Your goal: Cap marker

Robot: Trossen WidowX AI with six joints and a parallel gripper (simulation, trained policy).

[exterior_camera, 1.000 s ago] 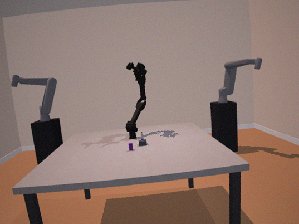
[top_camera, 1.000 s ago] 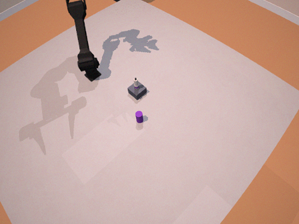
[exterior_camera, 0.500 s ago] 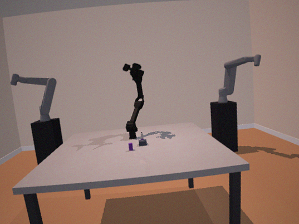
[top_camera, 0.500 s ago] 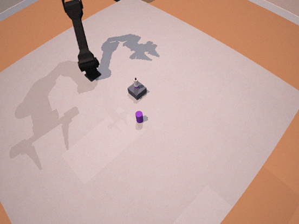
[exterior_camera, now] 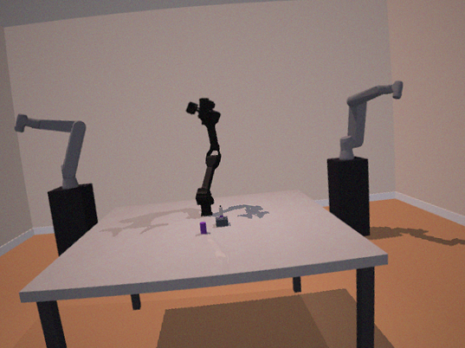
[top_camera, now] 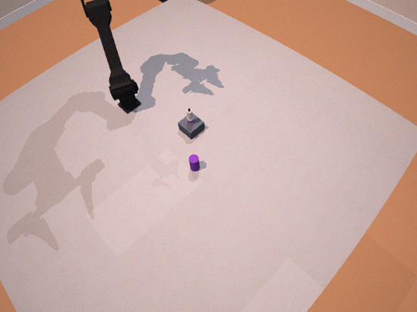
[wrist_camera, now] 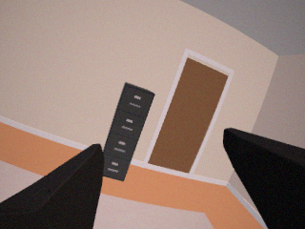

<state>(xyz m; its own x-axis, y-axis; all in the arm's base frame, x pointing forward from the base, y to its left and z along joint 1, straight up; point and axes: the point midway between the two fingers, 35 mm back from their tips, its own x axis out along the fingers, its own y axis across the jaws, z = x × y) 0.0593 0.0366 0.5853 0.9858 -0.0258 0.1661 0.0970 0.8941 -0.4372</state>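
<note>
Now: the purple cap 56 cm below my gripper tip, 27 cm ahead of it and 5 cm to the right of it. From my gripper tip the other things lie so: dark grey holder block 57 cm below, 15 cm ahead, 4 cm to the left.
</note>
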